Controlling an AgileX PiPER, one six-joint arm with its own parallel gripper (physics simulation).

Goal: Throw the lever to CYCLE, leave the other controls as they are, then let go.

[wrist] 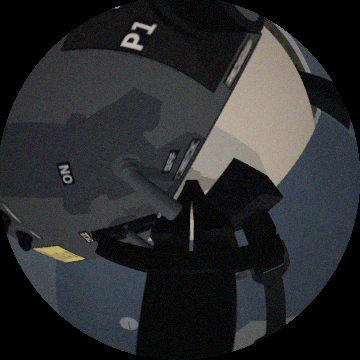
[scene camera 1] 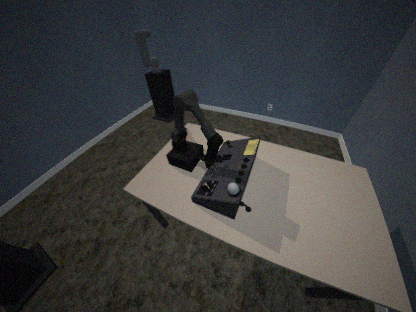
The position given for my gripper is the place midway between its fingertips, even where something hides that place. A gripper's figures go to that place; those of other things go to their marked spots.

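My gripper (wrist: 191, 186), 13 cm from the lens. Toggle switch (wrist: 165, 204), 6 cm from the lens.
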